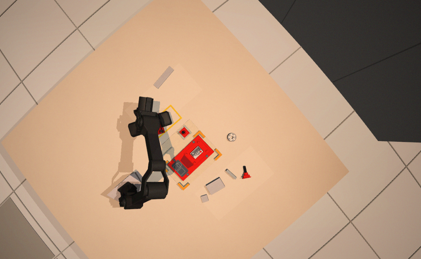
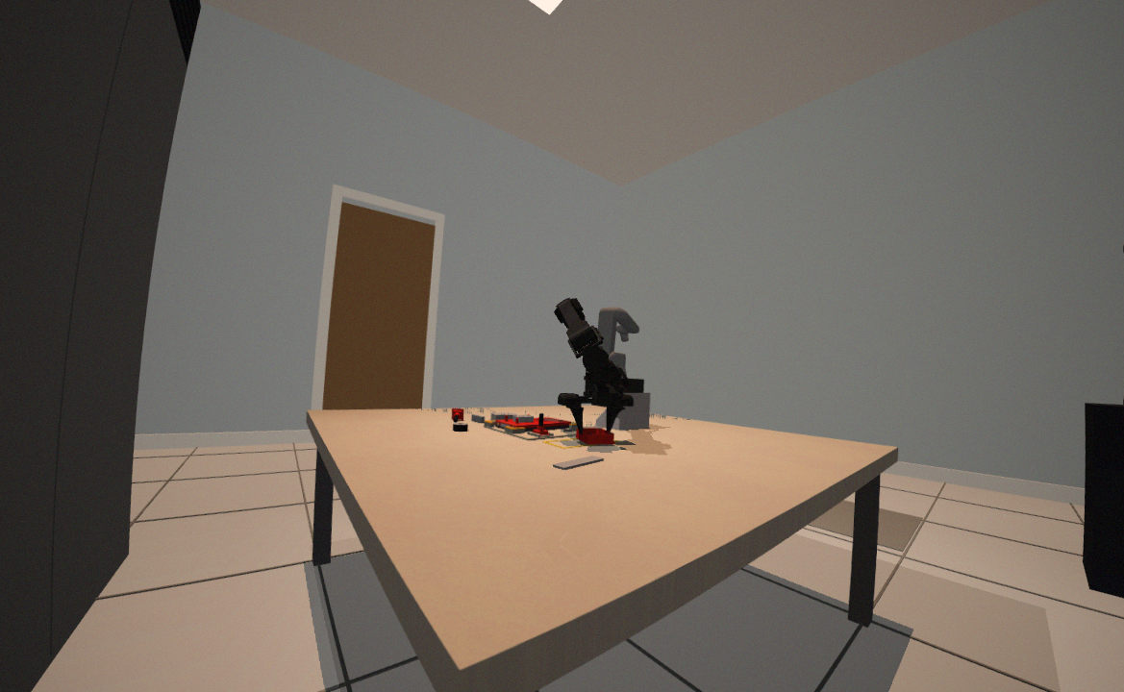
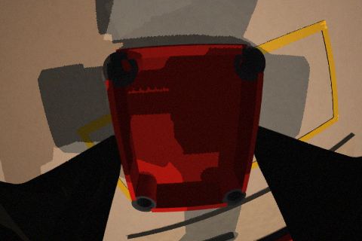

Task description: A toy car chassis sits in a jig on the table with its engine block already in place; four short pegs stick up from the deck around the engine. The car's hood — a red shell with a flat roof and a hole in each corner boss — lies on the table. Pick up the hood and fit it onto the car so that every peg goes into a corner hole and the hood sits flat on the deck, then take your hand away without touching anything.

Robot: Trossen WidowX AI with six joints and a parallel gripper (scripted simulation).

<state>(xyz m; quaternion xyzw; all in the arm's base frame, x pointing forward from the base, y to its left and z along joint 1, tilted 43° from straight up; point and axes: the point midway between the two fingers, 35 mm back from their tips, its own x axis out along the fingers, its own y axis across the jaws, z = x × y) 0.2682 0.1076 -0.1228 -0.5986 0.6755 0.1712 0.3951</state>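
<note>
My gripper tip is 1 cm above the red hood. The rest, counted from my gripper tip: grey engine block: 8 cm ahead, 22 cm to the right; then grey bar: 17 cm ahead, 16 cm to the left, 2 cm below.
</note>
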